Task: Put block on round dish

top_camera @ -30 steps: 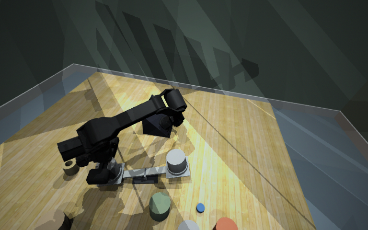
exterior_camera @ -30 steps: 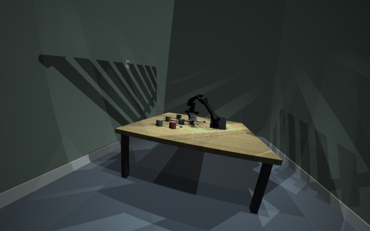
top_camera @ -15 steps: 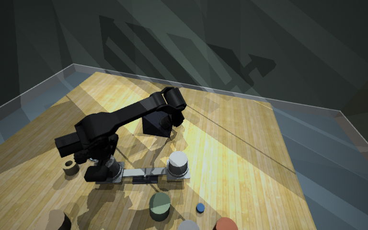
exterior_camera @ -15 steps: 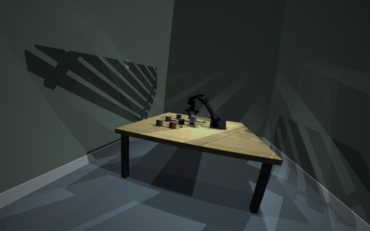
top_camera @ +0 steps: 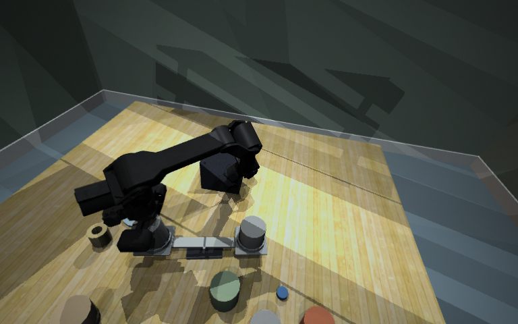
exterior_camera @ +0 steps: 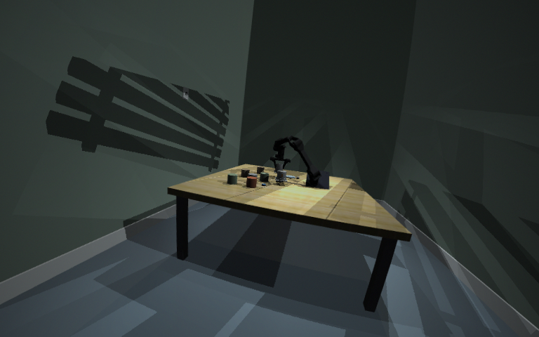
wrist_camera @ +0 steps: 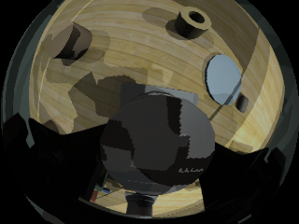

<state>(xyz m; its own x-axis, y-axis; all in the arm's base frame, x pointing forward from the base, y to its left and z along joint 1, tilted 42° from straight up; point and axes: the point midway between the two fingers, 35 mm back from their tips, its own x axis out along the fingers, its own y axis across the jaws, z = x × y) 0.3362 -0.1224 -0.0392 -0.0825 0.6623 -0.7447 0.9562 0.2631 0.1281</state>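
The teal block is 10 mm below my gripper tip. Also, from my gripper tip: blue disc 370 mm to the left, 80 mm below, 20 mm ahead; then pale round dish 110 mm to the right, 100 mm behind, 80 mm below; then tan ring 160 mm to the right, 60 mm below, 10 mm ahead.
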